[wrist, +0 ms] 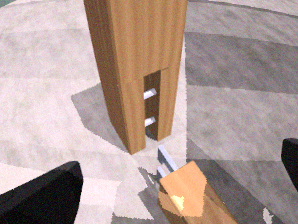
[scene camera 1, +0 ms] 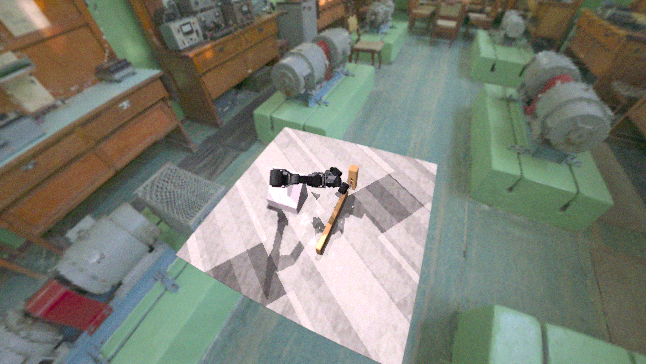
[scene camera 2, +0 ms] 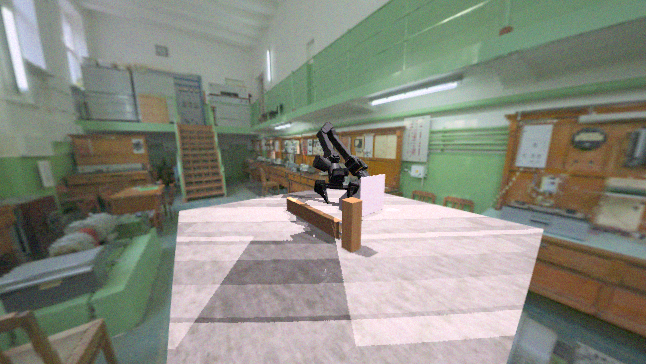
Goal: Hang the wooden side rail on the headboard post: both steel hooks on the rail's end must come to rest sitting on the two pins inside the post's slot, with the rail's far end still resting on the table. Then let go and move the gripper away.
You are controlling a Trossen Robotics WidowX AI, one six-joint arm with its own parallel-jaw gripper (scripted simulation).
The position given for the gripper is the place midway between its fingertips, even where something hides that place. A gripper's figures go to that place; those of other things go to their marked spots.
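Wooden side rail [scene camera 2: 325,222], 79 cm from the lens. Gripper [scene camera 2: 339,203], 74 cm from the lens. Wooden headboard post [scene camera 2: 351,207], 62 cm from the lens. Marked spots on the wooden headboard post and the wooden side rail: 21 cm apart.
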